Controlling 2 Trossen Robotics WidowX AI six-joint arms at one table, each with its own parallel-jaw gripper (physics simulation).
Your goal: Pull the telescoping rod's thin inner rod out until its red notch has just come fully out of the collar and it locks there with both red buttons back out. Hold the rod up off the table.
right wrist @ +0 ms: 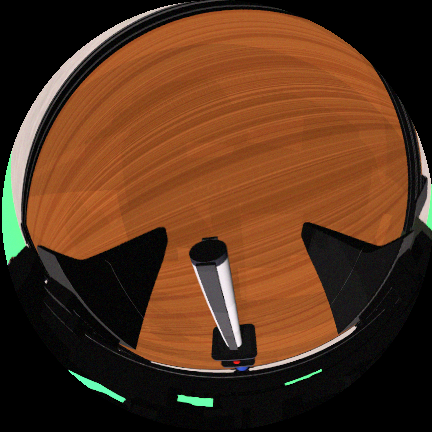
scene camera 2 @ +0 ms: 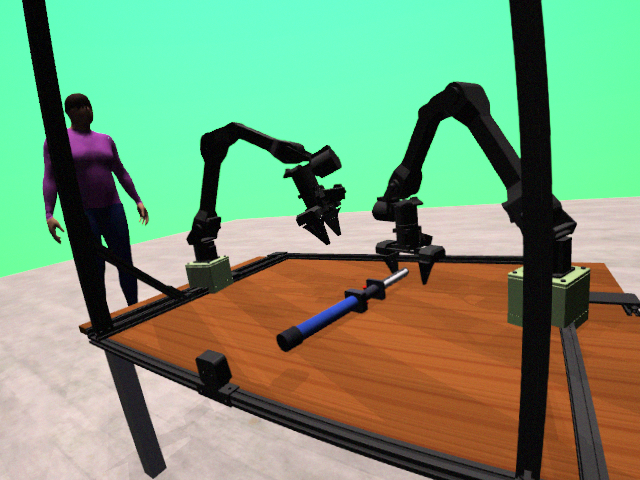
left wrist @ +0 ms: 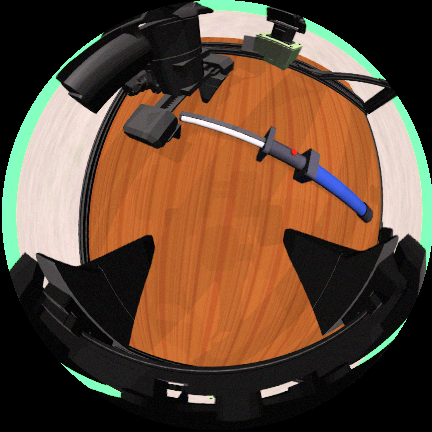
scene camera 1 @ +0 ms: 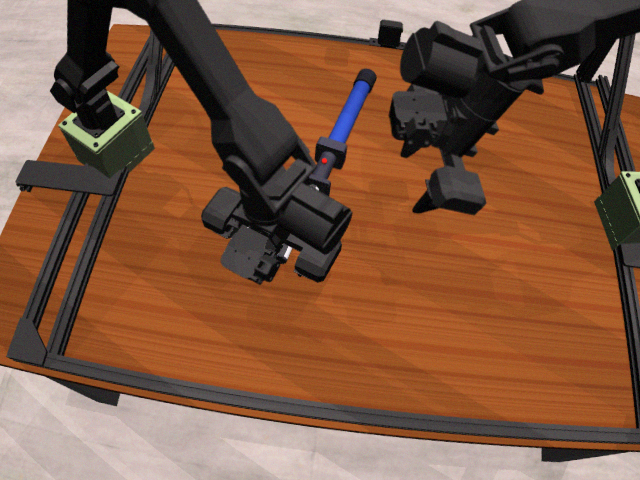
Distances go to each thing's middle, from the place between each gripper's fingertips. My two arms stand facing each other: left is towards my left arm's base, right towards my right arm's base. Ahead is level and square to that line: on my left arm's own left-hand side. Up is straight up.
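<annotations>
The thin silver inner rod (right wrist: 209, 257) is 110 mm behind my left hand, 110 mm to the right of it and 110 mm below it. As for my right hand, it is 19 cm past the rod and 6 cm to the right of the rod, and 2 cm below the rod.
</annotations>
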